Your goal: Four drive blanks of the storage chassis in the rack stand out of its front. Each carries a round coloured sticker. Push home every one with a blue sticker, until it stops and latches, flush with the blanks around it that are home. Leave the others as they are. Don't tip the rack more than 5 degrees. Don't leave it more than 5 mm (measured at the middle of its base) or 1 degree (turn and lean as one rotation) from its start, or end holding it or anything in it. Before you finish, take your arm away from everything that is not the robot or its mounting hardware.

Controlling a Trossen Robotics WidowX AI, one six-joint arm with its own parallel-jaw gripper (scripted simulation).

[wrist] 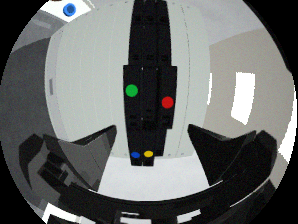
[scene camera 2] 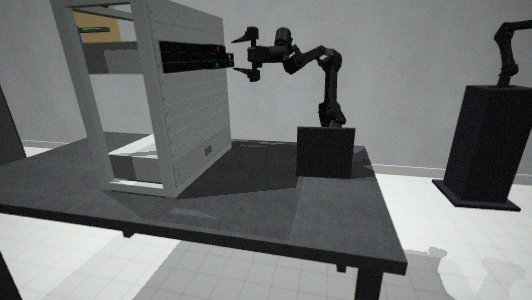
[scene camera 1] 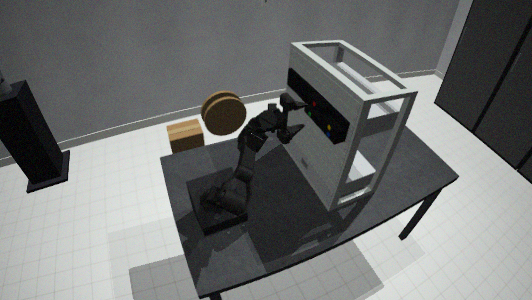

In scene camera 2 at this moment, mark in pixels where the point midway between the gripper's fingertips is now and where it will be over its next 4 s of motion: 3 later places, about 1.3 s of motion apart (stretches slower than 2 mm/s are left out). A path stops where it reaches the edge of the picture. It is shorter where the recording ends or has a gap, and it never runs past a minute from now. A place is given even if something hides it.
My gripper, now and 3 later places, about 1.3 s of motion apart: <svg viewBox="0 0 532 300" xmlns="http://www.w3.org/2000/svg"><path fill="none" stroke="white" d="M232 55L240 61L231 64L227 64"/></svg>
